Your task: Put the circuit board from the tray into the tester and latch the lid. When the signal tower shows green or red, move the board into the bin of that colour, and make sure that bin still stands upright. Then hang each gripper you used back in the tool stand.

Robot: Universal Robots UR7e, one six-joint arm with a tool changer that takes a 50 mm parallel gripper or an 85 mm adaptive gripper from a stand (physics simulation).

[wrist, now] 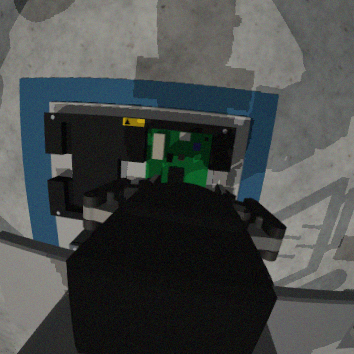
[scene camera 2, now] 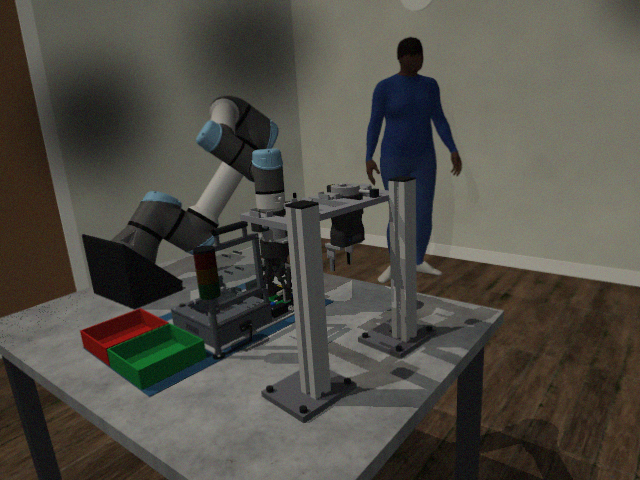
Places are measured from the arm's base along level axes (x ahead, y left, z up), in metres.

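Pixels of known places: arm's base at its link origin: (scene camera 2: 130, 257).
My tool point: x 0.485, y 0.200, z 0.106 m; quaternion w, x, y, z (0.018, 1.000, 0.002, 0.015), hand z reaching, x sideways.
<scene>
For each thing: its top centre in the pictures, then the offset to it from my tool point. "spot": a spot on its surface instead.
- green circuit board at its top centre: (wrist: 174, 179) (scene camera 2: 277, 297) dx -0.009, dy +0.000, dz -0.187 m
- grey tester at a spot on its surface: (scene camera 2: 195, 326) spot: dx -0.004, dy -0.260, dz -0.172 m
- tray with its lid frame, surface spot: (scene camera 2: 257, 266) spot: dx +0.061, dy -0.107, dz -0.051 m
- signal tower at a spot on its surface: (scene camera 2: 207, 273) spot: dx +0.118, dy -0.277, dz -0.005 m
- red bin at a spot on its surface: (scene camera 2: 95, 343) spot: dx -0.117, dy -0.456, dz -0.173 m
- green bin at its top centre: (scene camera 2: 155, 344) dx +0.013, dy -0.371, dz -0.167 m
The green circuit board (scene camera 2: 277, 299) (wrist: 196, 172) lies in the right-hand part of the black tray (scene camera 2: 281, 310) (wrist: 95, 150). My gripper (scene camera 2: 279, 288) (wrist: 189, 187), the adaptive one, points down low over the board; its fingers are spread to either side of it, and its body hides the board's near end in the wrist view. The gripper is open. The grey tester (scene camera 2: 195, 326) stands beside the tray with its lid frame (scene camera 2: 257, 266) raised. The signal tower (scene camera 2: 207, 273) shows no bright lamp. The red bin (scene camera 2: 95, 343) and green bin (scene camera 2: 168, 363) stand upright side by side.
The tool stand's posts (scene camera 2: 310, 310) (scene camera 2: 403, 258) rise at the near side, and its crossbar (scene camera 2: 356, 205) runs close to my wrist. The other gripper (scene camera 2: 347, 227) hangs there. A black wedge-shaped box (scene camera 2: 124, 273) stands by the robot base. A person in blue (scene camera 2: 408, 129) stands behind the table.
</scene>
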